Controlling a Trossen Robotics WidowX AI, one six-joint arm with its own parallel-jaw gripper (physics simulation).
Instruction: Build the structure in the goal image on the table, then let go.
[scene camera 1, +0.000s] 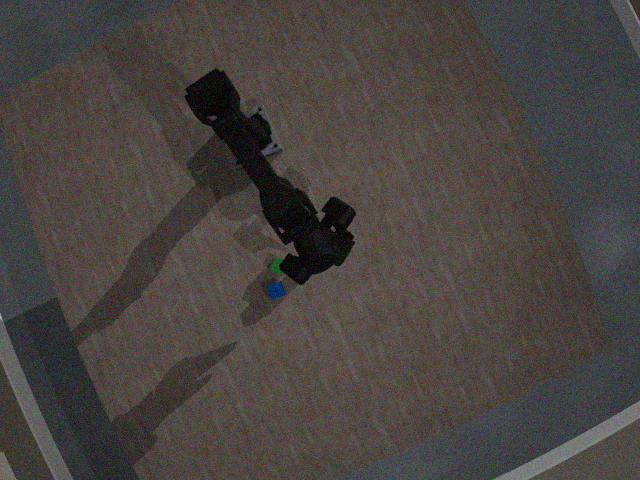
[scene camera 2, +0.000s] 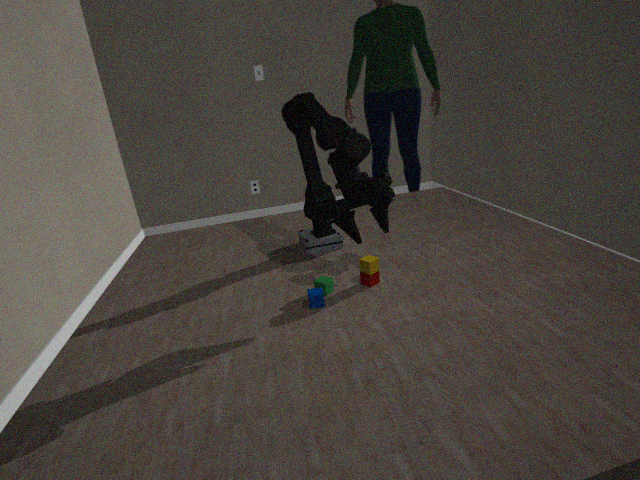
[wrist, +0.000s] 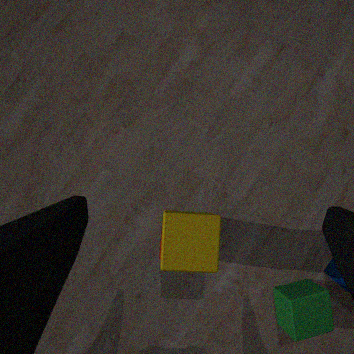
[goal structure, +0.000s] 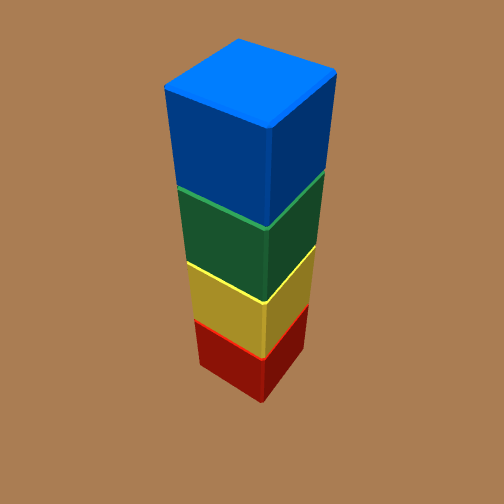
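A yellow cube (scene camera 2: 369, 265) (wrist: 190, 242) sits squarely on top of a red cube (scene camera 2: 369, 279); in the wrist view a thin red sliver shows at its left edge. A green cube (scene camera 1: 276, 265) (scene camera 2: 324, 284) (wrist: 304, 310) and a blue cube (scene camera 1: 276, 290) (scene camera 2: 315, 298) (wrist: 338, 274) stand close together beside the stack, apart from it. My gripper (scene camera 2: 373, 237) (wrist: 208, 213) is wide open and empty, above the stack, its fingers clear of the yellow cube. The stack is hidden under the arm in scene camera 1's view.
The arm's pale base plate (scene camera 1: 271, 149) (scene camera 2: 321, 244) stands behind the cubes. A person in a green top (scene camera 2: 391, 49) stands by the back wall. Long shadows of the arm fall across the wood surface (scene camera 1: 413, 258) (scene camera 2: 387, 392).
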